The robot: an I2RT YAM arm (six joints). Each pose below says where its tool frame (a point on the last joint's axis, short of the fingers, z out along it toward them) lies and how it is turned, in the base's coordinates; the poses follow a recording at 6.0 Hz.
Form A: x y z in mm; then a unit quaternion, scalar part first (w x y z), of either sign.
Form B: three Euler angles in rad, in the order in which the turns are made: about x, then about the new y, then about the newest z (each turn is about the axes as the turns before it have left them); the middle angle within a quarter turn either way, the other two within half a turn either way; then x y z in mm. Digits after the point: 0 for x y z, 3 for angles.
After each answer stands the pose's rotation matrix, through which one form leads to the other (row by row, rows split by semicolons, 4 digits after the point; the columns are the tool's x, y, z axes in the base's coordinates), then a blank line. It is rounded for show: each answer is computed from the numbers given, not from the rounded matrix.
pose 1, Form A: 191 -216 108 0.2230 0.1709 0.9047 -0.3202
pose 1, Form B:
2.386 0.298 -2.649 191 -216 108
-0.8421 0.4521 0.2941; 0.1664 0.7365 -0.6556; -0.5130 -0.5032 -0.6955

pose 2, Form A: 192 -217 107 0.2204 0.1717 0.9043 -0.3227
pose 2, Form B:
2.382 0.292 -2.649 192 -217 107
-0.8439 0.4528 0.2878; 0.1683 0.7328 -0.6594; -0.5095 -0.5080 -0.6946

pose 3, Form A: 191 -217 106 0.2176 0.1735 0.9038 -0.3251
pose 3, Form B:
2.379 0.284 -2.648 191 -217 106
-0.8451 0.4551 0.2805; 0.1721 0.7284 -0.6632; -0.5061 -0.5121 -0.6939

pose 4, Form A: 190 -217 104 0.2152 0.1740 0.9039 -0.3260
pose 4, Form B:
2.379 0.279 -2.649 190 -217 104
-0.8468 0.4549 0.2756; 0.1743 0.7269 -0.6643; -0.5025 -0.5145 -0.6948

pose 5, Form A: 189 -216 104 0.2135 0.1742 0.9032 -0.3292
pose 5, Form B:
2.373 0.274 -2.649 189 -216 104
-0.8482 0.4552 0.2710; 0.1741 0.7226 -0.6690; -0.5003 -0.5202 -0.6921

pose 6, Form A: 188 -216 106 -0.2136 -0.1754 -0.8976 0.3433
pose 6, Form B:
2.343 0.266 -2.643 188 -216 106
-0.8472 0.4616 0.2630; 0.1682 0.7027 -0.6913; -0.5039 -0.5414 -0.6730

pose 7, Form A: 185 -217 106 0.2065 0.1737 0.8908 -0.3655
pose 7, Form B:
2.301 0.243 -2.647 185 -217 106
-0.8544 0.4604 0.2409; 0.1585 0.6725 -0.7230; -0.4949 -0.5795 -0.6475

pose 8, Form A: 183 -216 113 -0.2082 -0.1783 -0.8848 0.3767
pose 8, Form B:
2.275 0.236 -2.634 183 -216 113
-0.8497 0.4724 0.2341; 0.1587 0.6526 -0.7409; -0.5028 -0.5924 -0.6295

